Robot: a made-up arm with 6 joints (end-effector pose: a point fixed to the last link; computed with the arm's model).
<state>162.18 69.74 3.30 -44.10 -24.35 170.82</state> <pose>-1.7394 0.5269 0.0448 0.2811 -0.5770 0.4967 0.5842</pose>
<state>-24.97 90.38 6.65 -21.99 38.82 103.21</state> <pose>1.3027 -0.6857 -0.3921 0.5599 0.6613 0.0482 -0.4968</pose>
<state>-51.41 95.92 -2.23 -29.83 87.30 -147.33</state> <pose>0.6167 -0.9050 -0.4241 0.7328 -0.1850 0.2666 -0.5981</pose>
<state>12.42 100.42 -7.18 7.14 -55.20 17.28</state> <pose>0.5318 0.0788 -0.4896 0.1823 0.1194 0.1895 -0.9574</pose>
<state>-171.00 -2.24 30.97 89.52 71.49 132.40</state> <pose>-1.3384 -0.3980 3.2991 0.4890 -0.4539 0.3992 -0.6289</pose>
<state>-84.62 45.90 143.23 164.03 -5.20 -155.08</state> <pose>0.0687 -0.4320 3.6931 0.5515 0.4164 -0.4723 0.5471</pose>
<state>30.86 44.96 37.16 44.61 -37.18 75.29</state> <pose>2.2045 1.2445 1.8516 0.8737 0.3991 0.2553 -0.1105</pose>
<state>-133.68 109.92 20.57 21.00 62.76 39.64</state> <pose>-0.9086 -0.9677 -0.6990 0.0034 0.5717 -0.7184 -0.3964</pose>
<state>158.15 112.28 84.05 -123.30 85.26 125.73</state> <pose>-2.2071 0.9851 0.2027 0.5702 0.6451 0.5067 0.0439</pose>
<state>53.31 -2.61 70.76 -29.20 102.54 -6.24</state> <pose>0.2409 0.1833 3.8469 0.6541 -0.0238 0.0001 -0.7560</pose>
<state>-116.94 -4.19 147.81 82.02 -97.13 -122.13</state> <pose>0.5040 1.3110 2.8759 0.1458 0.0356 0.0239 0.9884</pose>
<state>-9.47 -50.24 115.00 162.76 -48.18 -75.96</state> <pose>-2.2854 0.3905 2.1022 0.2149 0.1680 0.6561 -0.7036</pose>
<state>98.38 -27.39 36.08 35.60 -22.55 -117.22</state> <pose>-0.0535 0.3990 3.7717 0.6875 -0.2955 -0.6108 0.2586</pose>
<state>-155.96 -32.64 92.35 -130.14 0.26 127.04</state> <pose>1.3256 0.5735 3.5071 0.8636 0.1191 -0.4479 0.1983</pose>
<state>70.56 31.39 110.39 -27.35 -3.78 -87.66</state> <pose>0.2533 0.8004 3.8650 0.7242 -0.0507 -0.6771 0.1209</pose>
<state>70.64 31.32 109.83 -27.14 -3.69 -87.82</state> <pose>0.2569 0.8137 3.8638 0.7250 -0.0528 -0.6756 0.1234</pose>
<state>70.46 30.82 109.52 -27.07 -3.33 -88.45</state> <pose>0.2552 0.7997 3.8692 0.7256 -0.0471 -0.6755 0.1222</pose>
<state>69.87 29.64 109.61 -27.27 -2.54 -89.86</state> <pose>0.2443 0.7422 3.8844 0.7254 -0.0287 -0.6779 0.1157</pose>
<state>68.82 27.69 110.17 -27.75 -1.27 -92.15</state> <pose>0.2198 0.6352 3.9071 0.7227 0.0042 -0.6833 0.1035</pose>
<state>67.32 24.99 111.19 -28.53 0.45 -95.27</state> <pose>0.1766 0.4808 3.9306 0.7146 0.0506 -0.6924 0.0863</pose>
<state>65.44 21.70 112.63 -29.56 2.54 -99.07</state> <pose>0.1110 0.2897 3.9449 0.6979 0.1072 -0.7050 0.0661</pose>
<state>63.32 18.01 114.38 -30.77 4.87 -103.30</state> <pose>0.0215 0.0779 3.9408 0.6706 0.1692 -0.7209 0.0454</pose>
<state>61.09 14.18 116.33 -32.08 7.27 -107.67</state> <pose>-0.0881 -0.1355 3.9132 0.6328 0.2307 -0.7387 0.0267</pose>
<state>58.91 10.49 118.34 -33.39 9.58 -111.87</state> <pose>-0.2084 -0.3319 3.8633 0.5874 0.2863 -0.7569 0.0119</pose>
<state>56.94 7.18 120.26 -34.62 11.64 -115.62</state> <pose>-0.3273 -0.4979 3.7987 0.5396 0.3324 -0.7735 0.0018</pose>
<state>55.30 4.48 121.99 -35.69 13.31 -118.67</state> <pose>-0.4323 -0.6262 3.7307 0.4952 0.3672 -0.7874 -0.0041</pose>
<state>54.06 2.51 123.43 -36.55 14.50 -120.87</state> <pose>-0.5143 -0.7162 3.6706 0.4593 0.3908 -0.7976 -0.0071</pose>
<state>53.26 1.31 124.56 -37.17 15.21 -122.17</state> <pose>-0.5692 -0.7722 3.6261 0.4348 0.4049 -0.8043 -0.0088</pose>
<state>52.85 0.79 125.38 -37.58 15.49 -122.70</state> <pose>-0.5986 -0.8011 3.5994 0.4216 0.4116 -0.8080 -0.0098</pose>
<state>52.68 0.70 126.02 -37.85 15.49 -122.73</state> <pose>-0.6120 -0.8141 3.5849 0.4157 0.4139 -0.8098 -0.0108</pose>
